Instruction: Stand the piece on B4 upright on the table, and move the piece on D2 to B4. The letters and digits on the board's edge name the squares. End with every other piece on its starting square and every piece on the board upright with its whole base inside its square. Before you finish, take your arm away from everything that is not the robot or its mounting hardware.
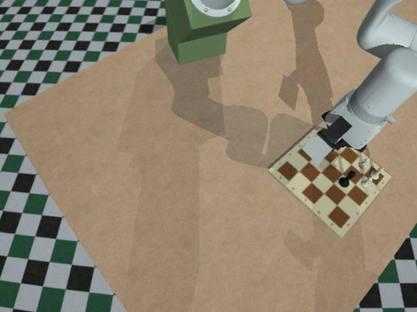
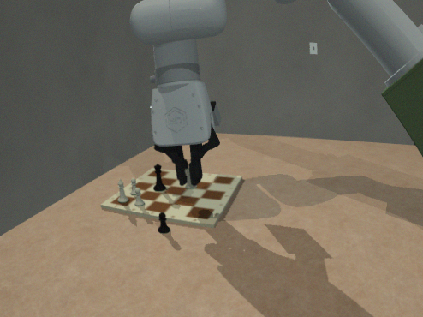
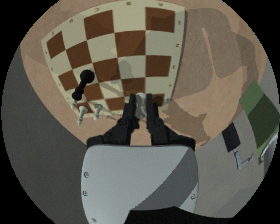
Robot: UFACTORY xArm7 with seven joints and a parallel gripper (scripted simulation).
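Right now the chessboard is 40 mm ahead of my hand, 40 mm to the right of it and 60 mm below it. From my hand the other things lie so: white rook-like piece: 10 mm below; then black piece: 70 mm ahead, 40 mm to the right, 30 mm below; then black pawn: 20 mm ahead, 100 mm to the left, 50 mm below.
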